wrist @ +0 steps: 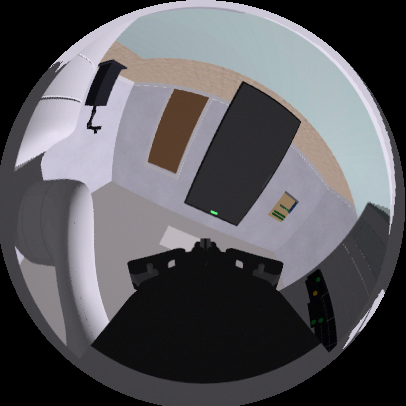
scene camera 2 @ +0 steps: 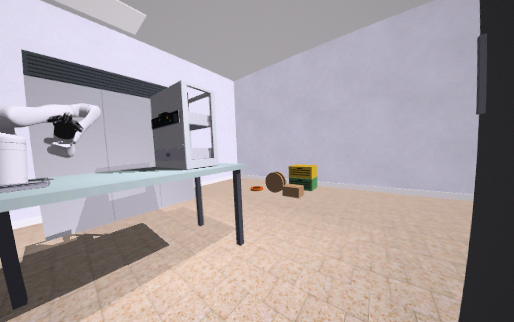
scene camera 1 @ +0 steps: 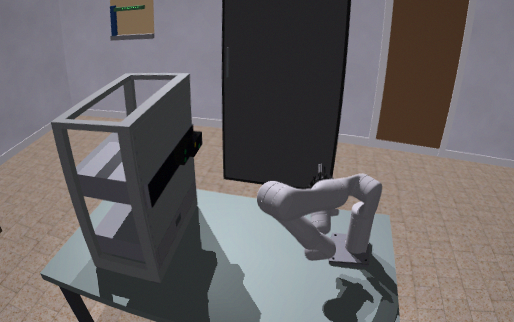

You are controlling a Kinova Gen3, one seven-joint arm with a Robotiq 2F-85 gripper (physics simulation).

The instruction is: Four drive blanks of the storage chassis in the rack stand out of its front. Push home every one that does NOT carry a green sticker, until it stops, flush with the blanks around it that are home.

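Where they show: gripper, between the fingertips: (wrist: 204,244) (scene camera 2: 68,113) (scene camera 1: 321,164); arm's base, origin of its link: (scene camera 2: 10,183) (scene camera 1: 355,245).
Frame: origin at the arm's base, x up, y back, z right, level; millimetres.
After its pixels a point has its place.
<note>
The grey rack (scene camera 1: 141,220) {x 280, y -656, z -438 mm} (scene camera 2: 185,135) {x 218, y -740, z 59 mm} stands upright on the table with the black storage chassis (scene camera 1: 167,177) {x 332, y -658, z -259 mm} (scene camera 2: 165,120) {x 340, y -662, z -99 mm} (wrist: 325,320) across its front. Black blanks (scene camera 1: 197,142) {x 349, y -664, z -22 mm} stand out at the chassis's far end in scene camera 1. Small green marks and an amber mark show on the blank fronts in all three views. Which single blanks stand out, and how far, is too small to tell. My gripper (scene camera 1: 320,169) {x 303, y -202, z 63 mm} (wrist: 204,244) {x 303, y -202, z 63 mm} is shut and empty, well away from the rack, and points upward. In scene camera 2 its fingertips are hard to make out.
The pale green table (scene camera 1: 227,210) {x -26, y -591, z 78 mm} (scene camera 2: 125,176) {x -26, y -395, z -1 mm} carries the rack and the arm's base plate (scene camera 1: 342,257) {x -7, y -45, z -77 mm}. The arm is folded low between its base and the rack. A tall black cabinet (scene camera 1: 285,90) (wrist: 245,155) stands behind the table. Boxes (scene camera 2: 303,172) stand on the floor beyond it.
</note>
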